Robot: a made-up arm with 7 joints. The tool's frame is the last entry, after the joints.
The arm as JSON. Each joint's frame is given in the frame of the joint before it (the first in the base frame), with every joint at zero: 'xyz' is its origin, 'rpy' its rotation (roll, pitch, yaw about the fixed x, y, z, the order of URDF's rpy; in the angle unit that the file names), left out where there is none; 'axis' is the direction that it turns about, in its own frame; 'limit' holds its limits. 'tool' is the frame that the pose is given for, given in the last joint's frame.
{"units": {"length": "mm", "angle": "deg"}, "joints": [
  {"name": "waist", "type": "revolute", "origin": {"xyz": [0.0, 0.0, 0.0], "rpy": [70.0, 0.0, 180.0]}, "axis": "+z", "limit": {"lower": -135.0, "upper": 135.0}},
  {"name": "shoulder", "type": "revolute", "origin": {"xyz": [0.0, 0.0, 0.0], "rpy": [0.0, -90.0, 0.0]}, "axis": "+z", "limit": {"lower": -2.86, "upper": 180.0}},
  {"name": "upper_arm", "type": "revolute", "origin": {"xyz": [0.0, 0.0, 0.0], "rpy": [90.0, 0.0, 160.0]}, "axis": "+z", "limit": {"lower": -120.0, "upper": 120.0}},
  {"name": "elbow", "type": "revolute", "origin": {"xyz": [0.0, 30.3, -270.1], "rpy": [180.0, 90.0, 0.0]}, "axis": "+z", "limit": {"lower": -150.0, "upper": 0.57}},
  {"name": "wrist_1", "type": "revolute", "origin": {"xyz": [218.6, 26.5, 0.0], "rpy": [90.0, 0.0, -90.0]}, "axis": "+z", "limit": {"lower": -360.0, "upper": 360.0}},
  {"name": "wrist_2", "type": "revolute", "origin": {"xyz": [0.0, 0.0, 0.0], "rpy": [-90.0, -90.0, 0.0]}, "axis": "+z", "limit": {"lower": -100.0, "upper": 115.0}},
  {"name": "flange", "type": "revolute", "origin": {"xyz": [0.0, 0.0, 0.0], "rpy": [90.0, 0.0, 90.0]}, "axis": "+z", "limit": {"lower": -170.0, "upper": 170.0}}
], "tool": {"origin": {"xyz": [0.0, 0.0, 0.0]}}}
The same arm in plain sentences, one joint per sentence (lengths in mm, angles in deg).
The arm has seven revolute joints in a row. What follows holds with every joint at zero, and every direction is one of the base frame's.
The first joint sits at the same point as the base frame's origin and rotates about the direction (0, 0.9397, 0.342), from -135 to 135 deg.
The second joint sits at the same point as the first joint and rotates about +x, from -2.86 to 180 deg.
The third joint sits at the same point as the second joint and rotates about +z, from -120 to 120 deg.
The fourth joint sits 30.3 mm along +x and 270.1 mm along -z from the third joint and rotates about +y, from -150 to 0.57 deg.
The fifth joint sits 26.5 mm along -x and 218.6 mm along -z from the fourth joint and rotates about +z, from -360 to 360 deg.
The sixth joint sits at the same point as the fifth joint and rotates about +y, from -100 to 115 deg.
The seventh joint sits at the same point as the sixth joint and rotates about +z, from -170 to 170 deg.
The tool frame, which is the frame that the pose is given for, sits at the same point as the seventh joint; its axes are parallel to the base frame's.

